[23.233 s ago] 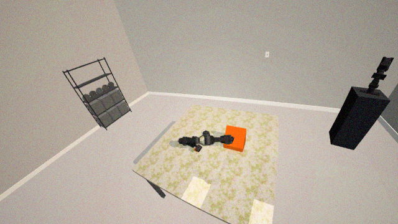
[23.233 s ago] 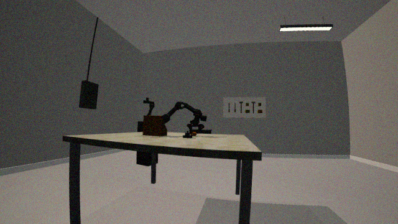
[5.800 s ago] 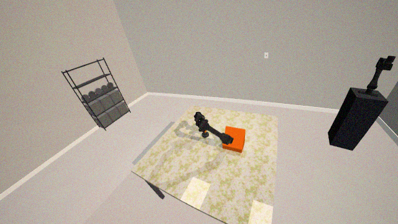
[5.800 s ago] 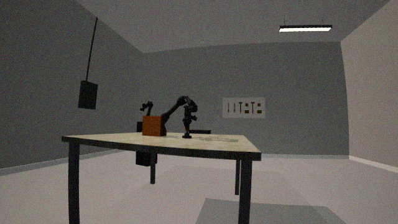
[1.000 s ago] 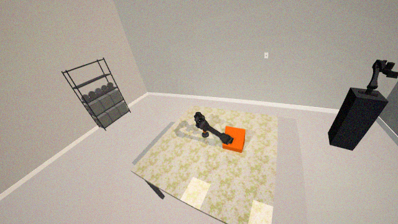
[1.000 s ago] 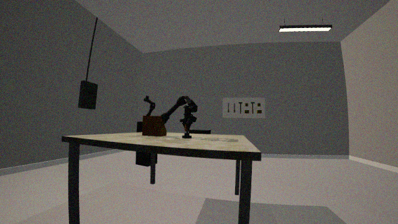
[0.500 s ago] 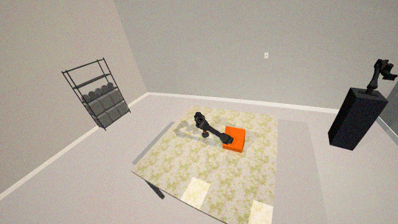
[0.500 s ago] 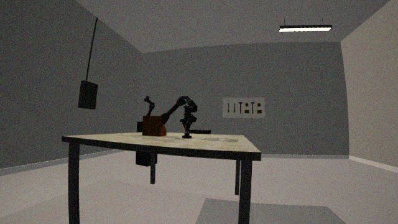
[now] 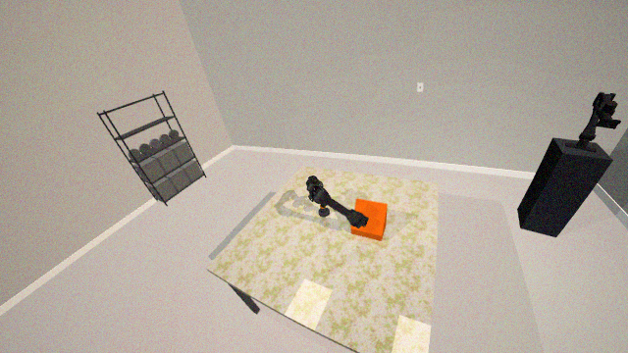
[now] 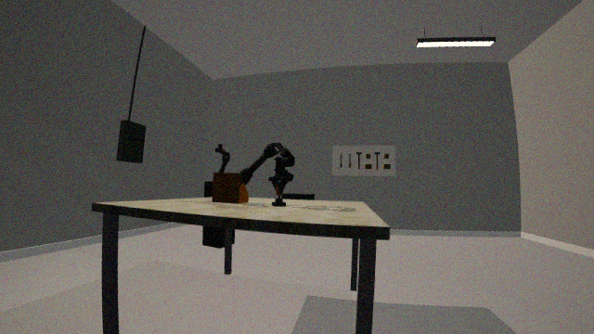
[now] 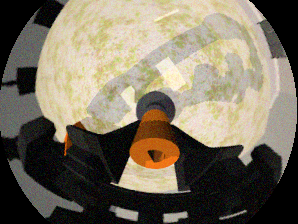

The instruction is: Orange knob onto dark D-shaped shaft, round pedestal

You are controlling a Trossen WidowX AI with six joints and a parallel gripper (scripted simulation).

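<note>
My gripper tip is now 20 mm below the orange knob. The rest, counted from my gripper tip: dark pedestal 40 mm below.
</note>
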